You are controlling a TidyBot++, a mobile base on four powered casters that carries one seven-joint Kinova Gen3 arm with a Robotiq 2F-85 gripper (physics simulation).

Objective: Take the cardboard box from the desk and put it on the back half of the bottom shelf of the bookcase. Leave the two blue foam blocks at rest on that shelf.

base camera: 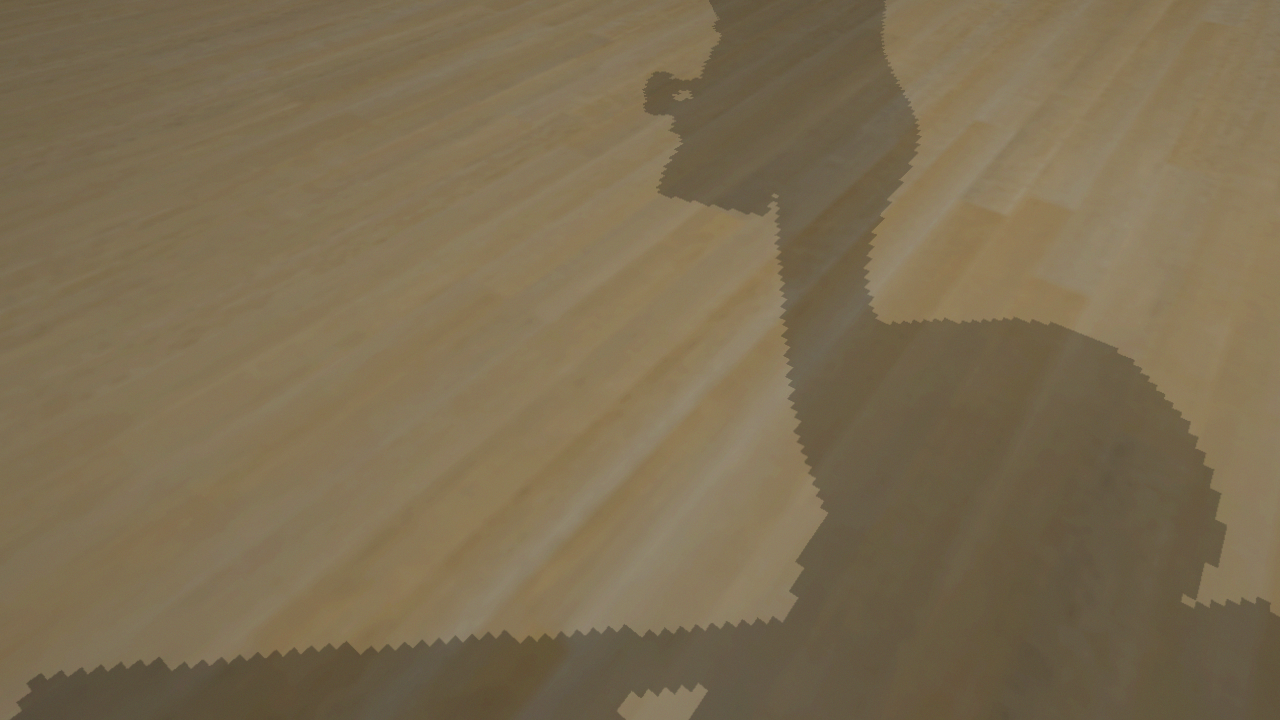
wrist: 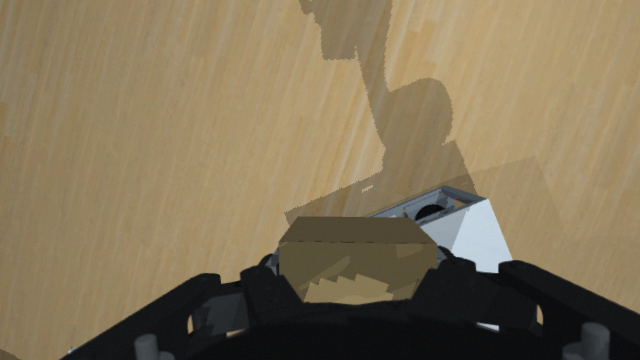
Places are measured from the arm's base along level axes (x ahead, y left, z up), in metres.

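Where they show: gripper, fingertip midpoint: (wrist: pixel 353 259).
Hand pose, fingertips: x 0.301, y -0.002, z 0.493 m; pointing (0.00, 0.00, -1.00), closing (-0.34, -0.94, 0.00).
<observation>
After its pixels a point has its place.
The cardboard box (wrist: pixel 357 260) {z 0.534, x 0.314, y -0.008 m} is brown and shows at the lower middle of the wrist view, with one finger at its left side and one at its right. My gripper (wrist: pixel 353 259) {z 0.493, x 0.301, y -0.002 m} is shut on the box and holds it up above the wooden floor. The lower part of the box is hidden behind the gripper's black body. The desk, the bookcase and the two blue foam blocks do not show in either view.
Wooden floor (base camera: pixel 402 358) {z -0.396, x 0.458, y 0.126 m} (wrist: pixel 175 125) {z -0.396, x 0.684, y 0.483 m} shows in both views, with the dark shadow of the arm and base across it. The robot's white and grey base (wrist: pixel 482 235) {z -0.014, x 0.083, y -0.211 m} shows behind and to the right of the box in the wrist view.
</observation>
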